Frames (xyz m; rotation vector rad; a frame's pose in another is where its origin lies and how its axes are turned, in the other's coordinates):
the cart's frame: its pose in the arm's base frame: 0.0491 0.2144 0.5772 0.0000 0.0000 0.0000
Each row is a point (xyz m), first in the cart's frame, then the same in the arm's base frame.
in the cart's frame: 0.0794 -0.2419 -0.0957
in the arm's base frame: 0.1285 -0.0275 0.4815
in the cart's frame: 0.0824 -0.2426 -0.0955
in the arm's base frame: 0.1315 -0.0282 0.4817
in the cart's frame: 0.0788 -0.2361 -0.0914
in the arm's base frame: 0.1279 -0.0217 0.4858
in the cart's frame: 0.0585 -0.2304 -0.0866
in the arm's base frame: 0.1076 -0.0160 0.4906
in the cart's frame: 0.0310 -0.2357 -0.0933
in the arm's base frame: 0.0801 -0.0213 0.4839
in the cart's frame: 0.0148 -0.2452 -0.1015
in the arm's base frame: 0.0639 -0.0308 0.4757
